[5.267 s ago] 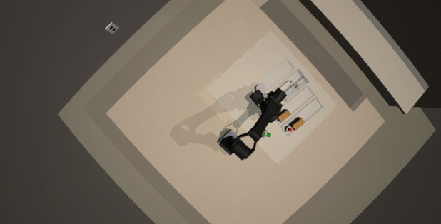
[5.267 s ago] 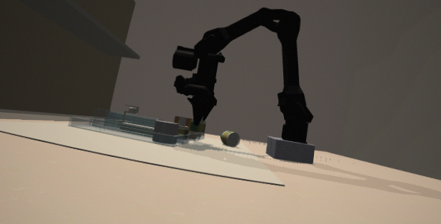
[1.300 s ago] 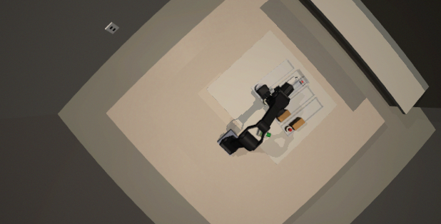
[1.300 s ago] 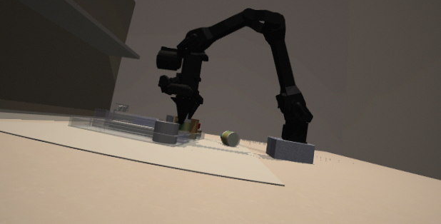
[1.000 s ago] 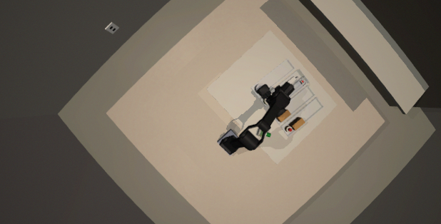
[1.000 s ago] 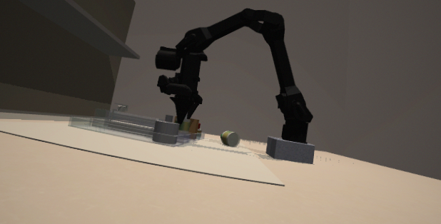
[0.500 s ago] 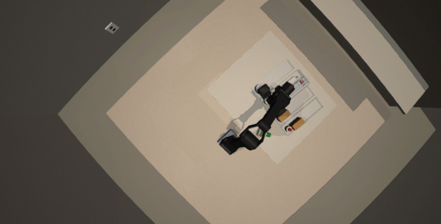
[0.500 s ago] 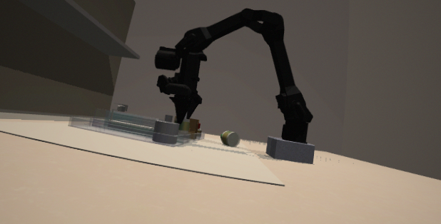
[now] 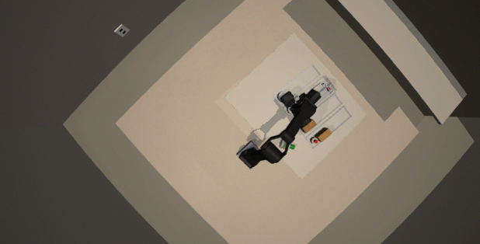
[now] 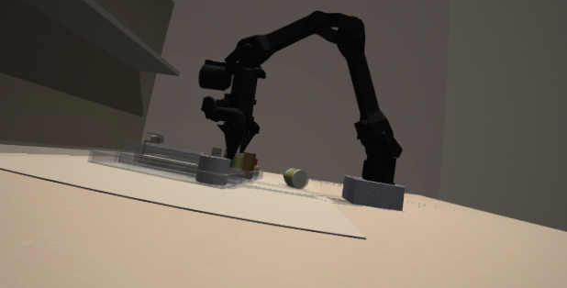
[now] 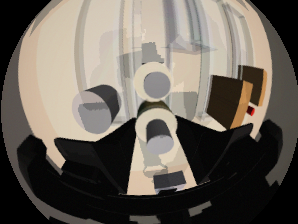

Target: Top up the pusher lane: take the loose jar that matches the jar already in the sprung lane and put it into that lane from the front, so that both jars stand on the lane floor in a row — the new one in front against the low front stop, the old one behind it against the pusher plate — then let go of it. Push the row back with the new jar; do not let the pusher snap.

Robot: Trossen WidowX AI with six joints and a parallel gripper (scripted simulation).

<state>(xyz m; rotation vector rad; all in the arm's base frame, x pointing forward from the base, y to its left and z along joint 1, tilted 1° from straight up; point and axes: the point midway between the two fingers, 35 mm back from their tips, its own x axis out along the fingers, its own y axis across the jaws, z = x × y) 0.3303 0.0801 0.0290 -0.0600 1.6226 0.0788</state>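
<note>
Right now the sprung lane is 150 mm ahead of my gripper tip, 30 mm below it and 10 mm to the right of it. The rest, counted from my gripper tip: pusher plate: 160 mm ahead, 20 mm to the right; olive jar: 160 mm to the right, 120 mm behind, 30 mm below; shelf: 500 mm ahead, 320 mm above, 70 mm to the left.
</note>
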